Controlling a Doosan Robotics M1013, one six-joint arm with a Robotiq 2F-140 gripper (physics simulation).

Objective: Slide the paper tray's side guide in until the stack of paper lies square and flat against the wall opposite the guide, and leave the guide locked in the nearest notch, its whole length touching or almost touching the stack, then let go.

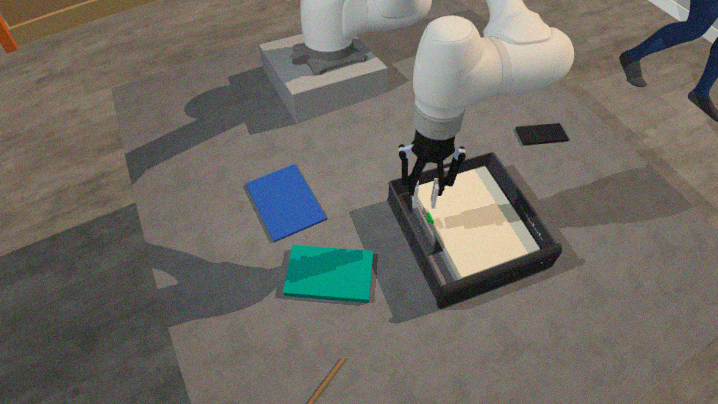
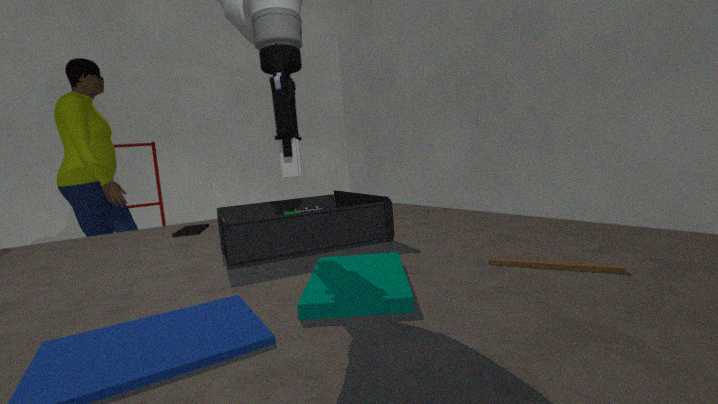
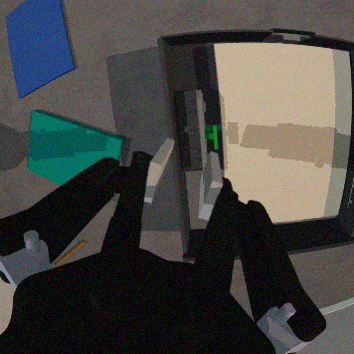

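Where they show: gripper, fingertip midpoint: (image 1: 423, 203) (image 2: 292, 176) (image 3: 187, 159); arm's base, link origin: (image 1: 328, 54).
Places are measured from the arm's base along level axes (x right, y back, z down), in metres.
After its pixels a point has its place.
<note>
The black paper tray (image 1: 497, 282) {z 0.057, x 0.016, y -0.879 m} (image 2: 306, 233) {z 0.058, x 0.121, y -0.673 m} (image 3: 220, 37) {z 0.052, x 0.024, y -0.545 m} stands on the floor. Its cream paper stack (image 1: 474, 193) {z 0.057, x -0.093, y -0.646 m} (image 3: 280, 90) {z 0.057, x -0.041, y -0.632 m} has a straight edge on the guide side. A pale grey-green strip (image 3: 342, 100) {z 0.057, x -0.146, y -0.660 m} lies between the cream top and the opposite wall; I cannot tell whether it is paper or tray floor. The side guide (image 1: 425, 232) {z 0.061, x 0.083, y -0.681 m} (image 3: 201, 112) {z 0.022, x 0.074, y -0.636 m} stands upright close beside the stack, near a green marker (image 1: 429, 217) {z 0.024, x 0.068, y -0.668 m} (image 3: 214, 136) {z 0.020, x 0.066, y -0.668 m}. Notch engagement is not visible. My gripper (image 1: 424, 196) {z -0.051, x 0.094, y -0.668 m} (image 2: 291, 168) {z -0.051, x 0.094, y -0.668 m} (image 3: 187, 159) {z -0.051, x 0.094, y -0.668 m} is partly open and empty, above the guide side of the tray, clear of the guide.
A blue slab (image 1: 286, 200) {z 0.093, x 0.332, y -0.401 m} (image 2: 150, 341) {z 0.093, x 0.339, y -0.395 m} (image 3: 37, 45) {z 0.093, x 0.330, y -0.422 m} and a green slab (image 1: 328, 283) {z 0.083, x 0.347, y -0.678 m} (image 2: 386, 266) {z 0.083, x 0.336, y -0.697 m} (image 3: 45, 120) {z 0.083, x 0.350, y -0.572 m} lie on the tray's guide side. A black slab (image 1: 542, 134) {z 0.093, x -0.443, y -0.550 m} (image 2: 190, 230) {z 0.093, x -0.410, y -0.537 m} and a thin brown stick (image 1: 326, 380) {z 0.094, x 0.452, y -0.874 m} (image 2: 557, 265) {z 0.096, x 0.482, y -0.886 m} lie farther off. A person (image 2: 82, 140) stands behind.
</note>
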